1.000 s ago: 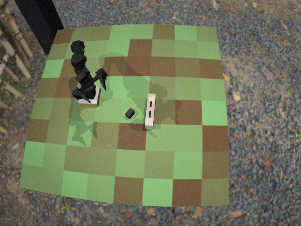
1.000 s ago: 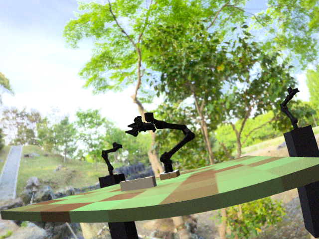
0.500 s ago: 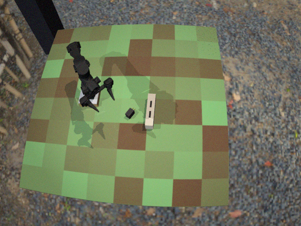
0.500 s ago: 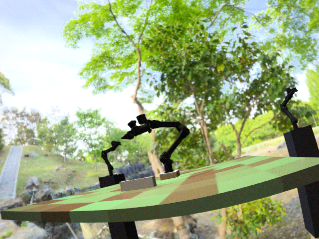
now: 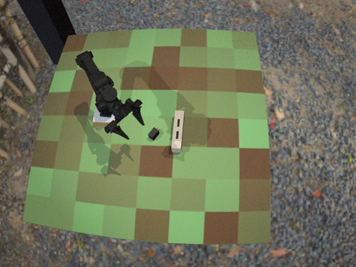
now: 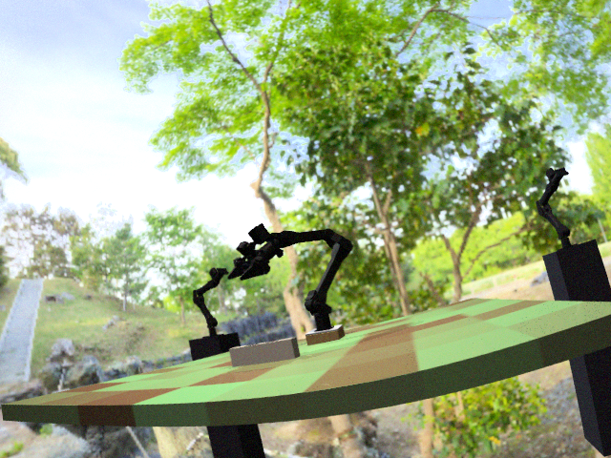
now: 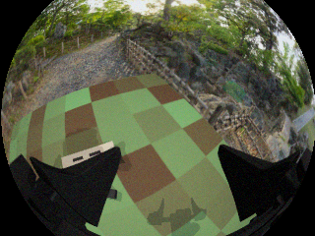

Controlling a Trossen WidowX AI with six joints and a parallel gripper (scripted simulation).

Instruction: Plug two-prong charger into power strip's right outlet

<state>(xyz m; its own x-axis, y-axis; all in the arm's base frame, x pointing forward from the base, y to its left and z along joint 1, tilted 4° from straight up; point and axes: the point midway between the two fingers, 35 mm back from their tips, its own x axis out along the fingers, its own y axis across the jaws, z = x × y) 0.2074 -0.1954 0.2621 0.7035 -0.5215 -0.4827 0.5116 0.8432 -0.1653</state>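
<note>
The black two-prong charger lies 27 cm below my gripper tip, 13 cm to the left of it and 3 cm ahead of it.
</note>
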